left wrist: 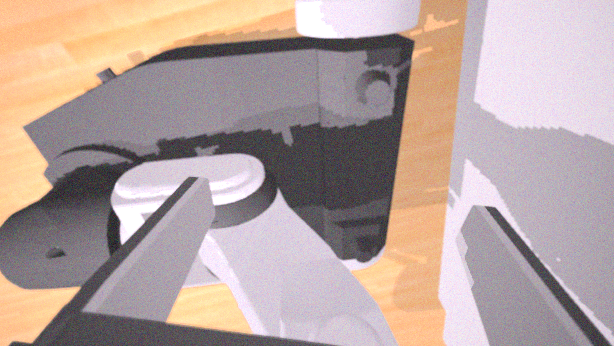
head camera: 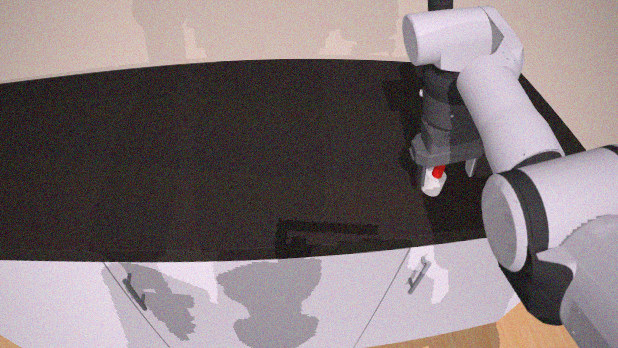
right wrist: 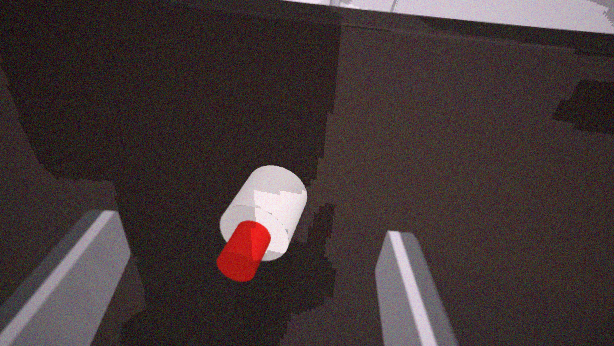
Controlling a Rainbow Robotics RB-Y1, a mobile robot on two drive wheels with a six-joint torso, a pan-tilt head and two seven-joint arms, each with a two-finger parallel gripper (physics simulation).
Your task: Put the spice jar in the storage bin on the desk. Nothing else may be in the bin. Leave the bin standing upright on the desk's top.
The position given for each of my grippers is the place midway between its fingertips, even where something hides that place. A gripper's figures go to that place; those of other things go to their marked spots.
Labels:
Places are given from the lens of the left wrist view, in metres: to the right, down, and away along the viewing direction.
my left gripper (left wrist: 333, 208): 0.01, 0.01, 0.11
white cabinet (left wrist: 526, 140): 0.32, -0.05, 0.41

